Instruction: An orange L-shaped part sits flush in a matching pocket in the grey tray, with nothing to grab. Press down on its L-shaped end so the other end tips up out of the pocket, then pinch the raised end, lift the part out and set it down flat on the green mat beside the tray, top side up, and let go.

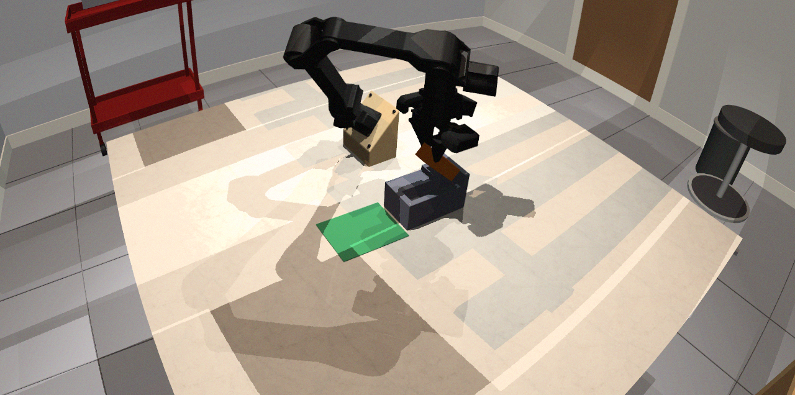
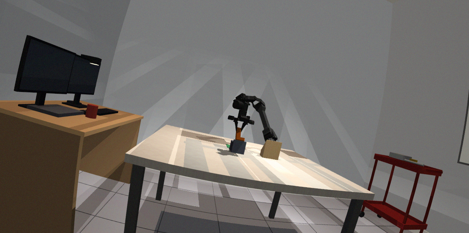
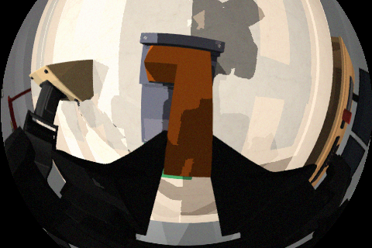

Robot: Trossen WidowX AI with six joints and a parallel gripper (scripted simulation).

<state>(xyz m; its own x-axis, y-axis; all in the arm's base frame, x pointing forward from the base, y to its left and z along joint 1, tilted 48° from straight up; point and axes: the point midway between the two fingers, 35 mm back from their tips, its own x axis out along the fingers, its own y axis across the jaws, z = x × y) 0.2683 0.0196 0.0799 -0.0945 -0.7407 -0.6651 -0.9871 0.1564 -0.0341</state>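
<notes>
The green mat is 15 cm below my gripper tip, 14 cm to the right of it and 3 cm behind it. The rest, counted from my gripper tip: orange L-shaped part 3 cm to the left, 3 cm below, 1 cm behind.
</notes>
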